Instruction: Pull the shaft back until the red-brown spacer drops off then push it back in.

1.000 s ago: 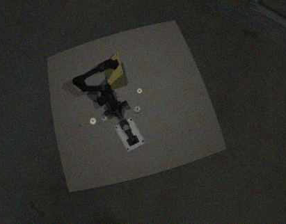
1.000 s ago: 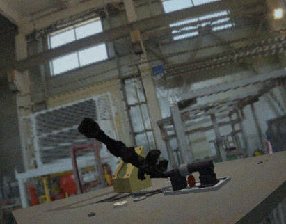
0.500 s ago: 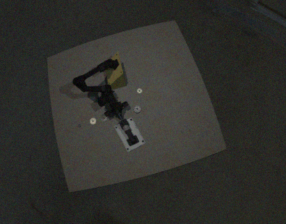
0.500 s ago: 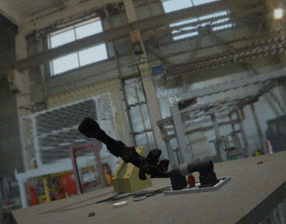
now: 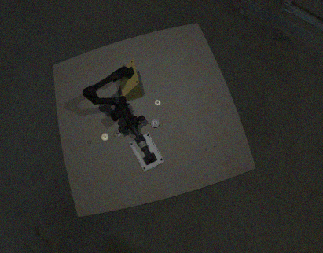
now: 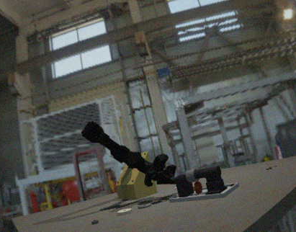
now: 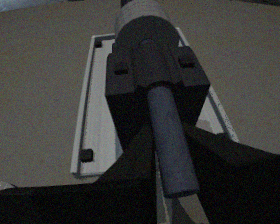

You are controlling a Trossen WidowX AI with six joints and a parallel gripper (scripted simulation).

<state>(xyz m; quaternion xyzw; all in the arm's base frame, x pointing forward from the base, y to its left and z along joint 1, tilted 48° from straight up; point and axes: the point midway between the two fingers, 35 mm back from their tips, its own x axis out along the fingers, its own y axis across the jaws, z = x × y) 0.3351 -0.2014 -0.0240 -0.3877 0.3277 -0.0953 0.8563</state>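
Now: gripper tip 90 mm short of the red-brown spacer, 10 mm to the right of it and 30 mm above it. Also, from my gripper tip: dark shaft: 30 mm ahead, 20 mm above; small dark bit: 110 mm behind, 340 mm to the right, 60 mm below.
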